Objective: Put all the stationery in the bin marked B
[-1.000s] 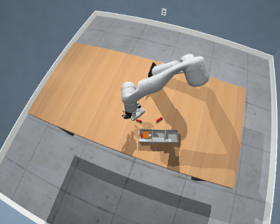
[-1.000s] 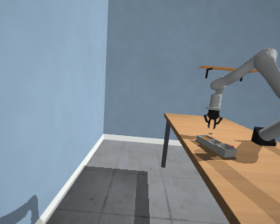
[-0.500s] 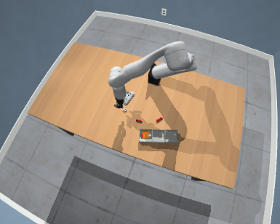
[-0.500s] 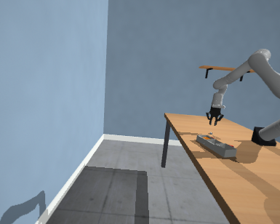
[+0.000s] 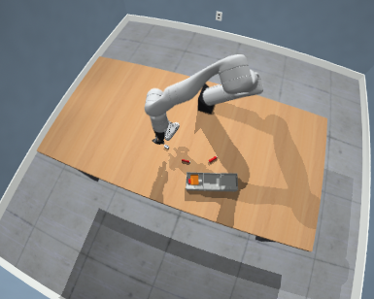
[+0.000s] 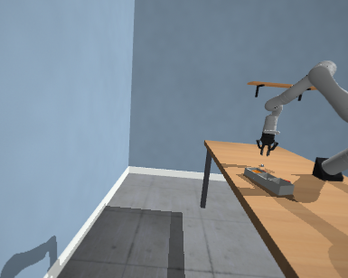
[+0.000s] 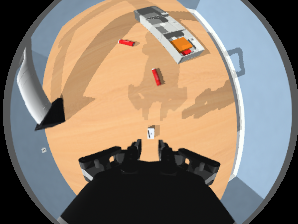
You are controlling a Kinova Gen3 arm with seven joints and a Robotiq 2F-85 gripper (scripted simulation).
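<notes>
Right now my hand is 80 mm above the small pale piece. The rest, counted from my hand: orange block 160 mm ahead, 190 mm to the left, 70 mm below; red-and-white item 150 mm ahead, 200 mm to the left, 80 mm below; grey bin row 150 mm ahead, 270 mm to the left, 70 mm below.
</notes>
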